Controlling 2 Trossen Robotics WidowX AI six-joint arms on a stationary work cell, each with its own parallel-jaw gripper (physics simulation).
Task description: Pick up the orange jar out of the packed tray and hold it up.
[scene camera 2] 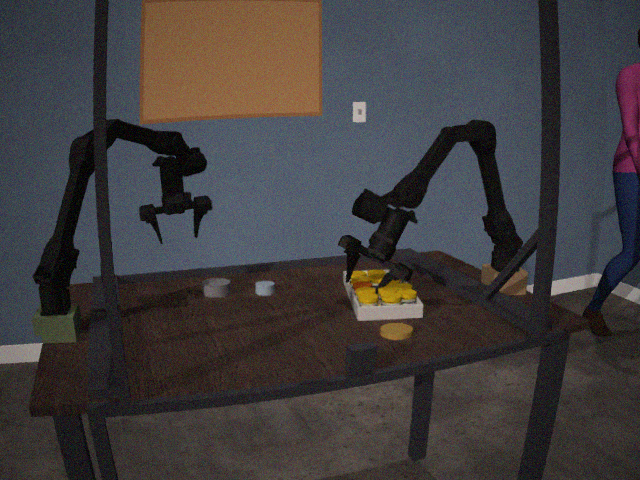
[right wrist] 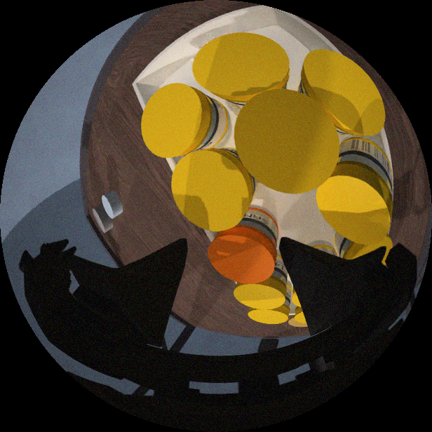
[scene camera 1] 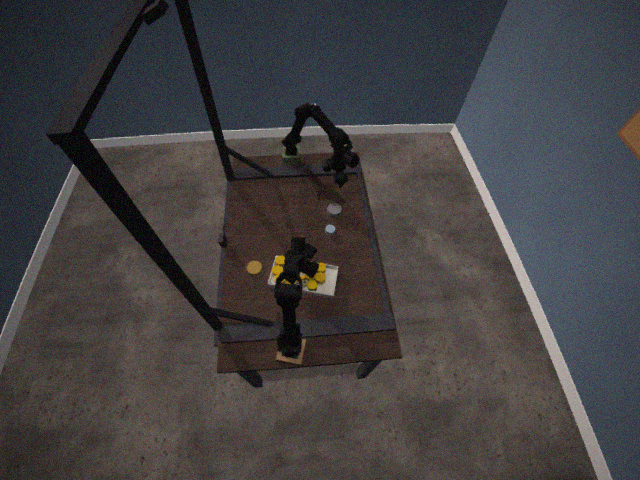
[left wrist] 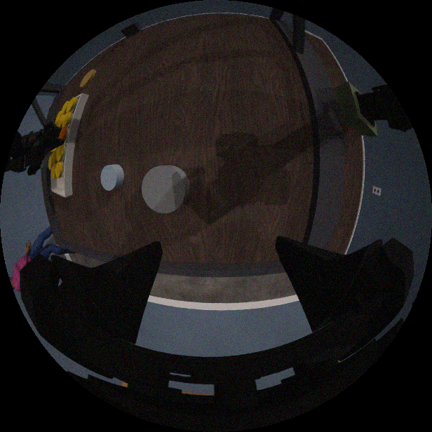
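Seen in the pictures: left gripper, fingertip midpoint: (scene camera 2: 178,240); right gripper, fingertip midpoint: (scene camera 2: 359,289); left arm's base at its link origin: (scene camera 2: 55,310) (scene camera 1: 291,151); right arm's base at its link origin: (scene camera 1: 291,349).
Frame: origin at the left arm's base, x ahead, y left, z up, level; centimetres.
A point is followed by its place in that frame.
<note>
The orange jar (scene camera 2: 361,284) @[x 72.7, y 8.0, z -1.0 cm] (left wrist: 63,132) (right wrist: 241,255) stands among several yellow-lidded jars (scene camera 2: 391,295) @[x 76.6, y -2.1, z -1.0 cm] (right wrist: 285,140) in the white tray (scene camera 1: 331,288) @[x 83.4, y 22.7, z -5.4 cm] (scene camera 2: 390,312) @[x 75.5, y -4.8, z -4.0 cm] (left wrist: 75,135). It does not show in scene camera 1, where the right arm covers part of the tray. My right gripper (scene camera 2: 364,282) @[x 72.6, y 8.8, z -2.4 cm] (right wrist: 235,244) is open and empty, low over the tray, with its fingertips seen on either side of the orange lid in the right wrist view. Contact cannot be told. My left gripper (scene camera 1: 340,181) @[x 30.3, y 26.5, z 8.2 cm] (scene camera 2: 178,240) @[x 30.3, y 26.5, z 8.2 cm] (left wrist: 219,245) is open and empty, high above the table's other end.
A grey disc (scene camera 1: 334,208) @[x 39.4, y 24.7, z -2.8 cm] (scene camera 2: 216,287) @[x 39.1, y 21.1, z -3.1 cm] (left wrist: 165,189) and a smaller light blue one (scene camera 1: 329,228) @[x 51.7, y 22.0, z -3.4 cm] (scene camera 2: 265,288) @[x 51.5, y 20.0, z -3.9 cm] (left wrist: 111,177) lie between the left gripper and the tray. An amber disc (scene camera 1: 253,267) @[x 73.9, y -13.8, z -4.5 cm] (scene camera 2: 396,331) @[x 73.1, y -15.0, z -4.6 cm] lies beside the tray. Dark frame posts stand around the table.
</note>
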